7 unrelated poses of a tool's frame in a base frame.
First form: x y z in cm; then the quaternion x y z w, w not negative.
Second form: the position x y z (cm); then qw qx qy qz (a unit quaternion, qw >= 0). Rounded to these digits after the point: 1 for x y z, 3 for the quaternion.
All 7 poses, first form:
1: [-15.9, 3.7, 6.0, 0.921, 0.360, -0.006, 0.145]
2: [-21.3, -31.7, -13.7, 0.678, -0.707, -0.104, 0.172]
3: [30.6, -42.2, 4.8, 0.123, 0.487, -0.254, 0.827]
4: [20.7, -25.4, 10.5, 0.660, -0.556, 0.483, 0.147]
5: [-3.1, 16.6, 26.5, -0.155, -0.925, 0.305, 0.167]
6: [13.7, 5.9, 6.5, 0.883, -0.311, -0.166, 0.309]
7: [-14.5, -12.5, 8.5, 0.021, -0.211, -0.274, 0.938]
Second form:
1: [-15.9, 3.7, 6.0, 0.145, 0.921, 0.360, -0.006]
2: [-21.3, -31.7, -13.7, 0.172, 0.678, -0.707, -0.104]
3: [30.6, -42.2, 4.8, 0.827, 0.123, 0.487, -0.254]
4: [20.7, -25.4, 10.5, 0.147, 0.660, -0.556, 0.483]
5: [-3.1, 16.6, 26.5, 0.167, -0.155, -0.925, 0.305]
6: [13.7, 5.9, 6.5, 0.309, 0.883, -0.311, -0.166]
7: [-14.5, -12.5, 8.5, 0.938, 0.021, -0.211, -0.274]
